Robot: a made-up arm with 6 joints.
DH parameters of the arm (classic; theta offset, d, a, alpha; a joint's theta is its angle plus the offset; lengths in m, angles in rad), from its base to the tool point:
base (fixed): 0 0 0 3.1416
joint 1: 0 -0.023 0.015 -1.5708
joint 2: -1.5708 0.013 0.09 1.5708
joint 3: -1.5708 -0.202 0 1.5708
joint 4: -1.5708 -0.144 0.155 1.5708
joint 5: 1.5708 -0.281 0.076 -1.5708
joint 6: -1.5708 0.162 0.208 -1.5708
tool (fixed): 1.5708 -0.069 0 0
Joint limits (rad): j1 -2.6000..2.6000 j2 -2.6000..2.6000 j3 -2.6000..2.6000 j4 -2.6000..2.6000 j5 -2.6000..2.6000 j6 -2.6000..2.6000
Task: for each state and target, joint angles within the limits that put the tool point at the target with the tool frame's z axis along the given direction. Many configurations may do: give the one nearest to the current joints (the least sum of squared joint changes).
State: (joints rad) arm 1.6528 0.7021 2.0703 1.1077 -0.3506 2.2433
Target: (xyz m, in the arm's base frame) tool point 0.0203 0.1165 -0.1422 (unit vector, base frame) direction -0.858 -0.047 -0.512
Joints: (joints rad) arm 1.0178 0.8076 1.6603 1.5884 0.1800 2.4322
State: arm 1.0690 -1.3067 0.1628 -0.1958 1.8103 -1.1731
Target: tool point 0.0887 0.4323 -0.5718 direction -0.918 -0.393 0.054
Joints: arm 0.9367 -1.4700 -0.1423 -0.4103 1.3288 -1.9134
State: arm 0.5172 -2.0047 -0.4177 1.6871 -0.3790 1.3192
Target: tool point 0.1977 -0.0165 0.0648 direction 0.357 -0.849 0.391
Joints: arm 0.1877 -2.5979 -0.0604 2.4107 -1.0074 1.6172
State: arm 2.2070 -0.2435 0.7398 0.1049 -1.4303 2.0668
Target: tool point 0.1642 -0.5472 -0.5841 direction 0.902 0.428 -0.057
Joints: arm 1.5446 -0.3576 0.5266 -0.0882 -2.1588 2.1216
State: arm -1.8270 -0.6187 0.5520 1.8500 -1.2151 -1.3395
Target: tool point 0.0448 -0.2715 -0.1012 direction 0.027 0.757 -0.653
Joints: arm -1.6751 -0.5160 -0.1656 1.5393 -0.5380 -1.7793
